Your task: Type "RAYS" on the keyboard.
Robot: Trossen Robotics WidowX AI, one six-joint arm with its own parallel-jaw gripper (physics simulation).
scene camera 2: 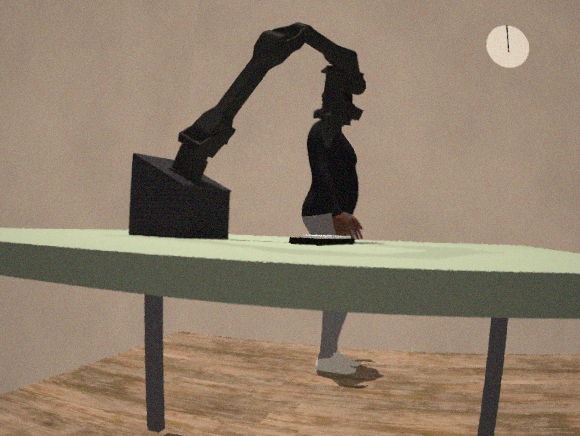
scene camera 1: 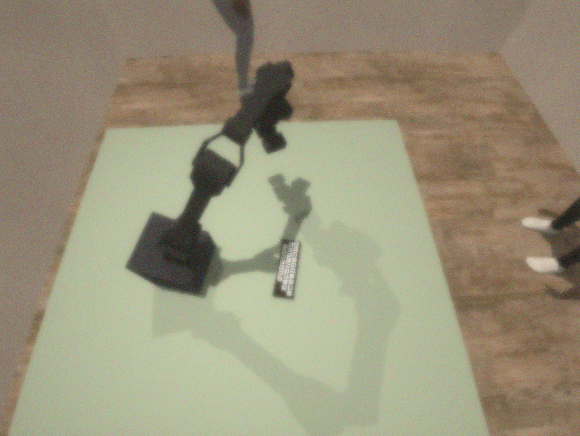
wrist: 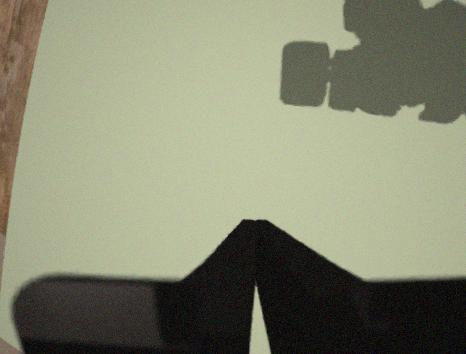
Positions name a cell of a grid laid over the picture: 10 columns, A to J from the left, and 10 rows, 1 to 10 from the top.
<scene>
My gripper shows in scene camera 2 (F4), in scene camera 1 (E4) and in the wrist view (F7).
</scene>
